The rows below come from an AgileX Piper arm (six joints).
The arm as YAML. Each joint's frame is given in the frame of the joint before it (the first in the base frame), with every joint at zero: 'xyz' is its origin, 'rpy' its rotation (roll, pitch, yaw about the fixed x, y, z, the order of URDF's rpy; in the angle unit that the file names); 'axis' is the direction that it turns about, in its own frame. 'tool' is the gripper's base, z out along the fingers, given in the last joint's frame.
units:
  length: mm
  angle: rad
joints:
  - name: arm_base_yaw
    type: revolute
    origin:
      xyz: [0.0, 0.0, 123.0]
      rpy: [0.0, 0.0, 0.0]
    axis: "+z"
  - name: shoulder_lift
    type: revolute
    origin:
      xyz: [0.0, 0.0, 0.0]
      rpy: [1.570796, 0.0, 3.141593]
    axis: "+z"
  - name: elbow
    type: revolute
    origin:
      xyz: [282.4, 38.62, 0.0]
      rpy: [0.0, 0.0, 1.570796]
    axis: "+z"
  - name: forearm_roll
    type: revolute
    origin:
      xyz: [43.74, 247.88, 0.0]
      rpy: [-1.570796, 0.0, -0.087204]
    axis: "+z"
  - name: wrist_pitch
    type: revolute
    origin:
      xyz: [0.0, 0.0, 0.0]
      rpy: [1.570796, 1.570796, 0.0]
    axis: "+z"
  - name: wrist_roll
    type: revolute
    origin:
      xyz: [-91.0, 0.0, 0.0]
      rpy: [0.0, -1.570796, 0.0]
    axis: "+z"
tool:
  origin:
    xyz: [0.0, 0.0, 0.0]
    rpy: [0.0, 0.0, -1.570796]
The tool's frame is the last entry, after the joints.
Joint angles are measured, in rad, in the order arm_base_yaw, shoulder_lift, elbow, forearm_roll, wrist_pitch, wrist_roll. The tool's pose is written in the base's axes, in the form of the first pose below.
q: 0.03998, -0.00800, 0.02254, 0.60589, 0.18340, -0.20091
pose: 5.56 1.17 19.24 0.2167 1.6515 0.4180
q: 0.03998, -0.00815, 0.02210, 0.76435, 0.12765, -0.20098
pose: 5.60 1.03 19.79 0.3469 1.5781 0.5355
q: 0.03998, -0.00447, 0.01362, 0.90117, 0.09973, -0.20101
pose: 5.61 0.94 20.33 0.4536 1.5247 0.6403
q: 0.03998, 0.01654, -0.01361, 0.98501, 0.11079, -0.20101
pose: 5.65 1.07 21.14 0.5062 1.5104 0.7172
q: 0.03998, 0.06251, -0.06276, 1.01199, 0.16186, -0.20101
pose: 5.80 1.48 22.31 0.5010 1.5432 0.7658
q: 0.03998, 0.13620, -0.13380, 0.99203, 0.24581, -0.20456
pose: 6.16 2.10 23.82 0.4470 1.6197 0.7863
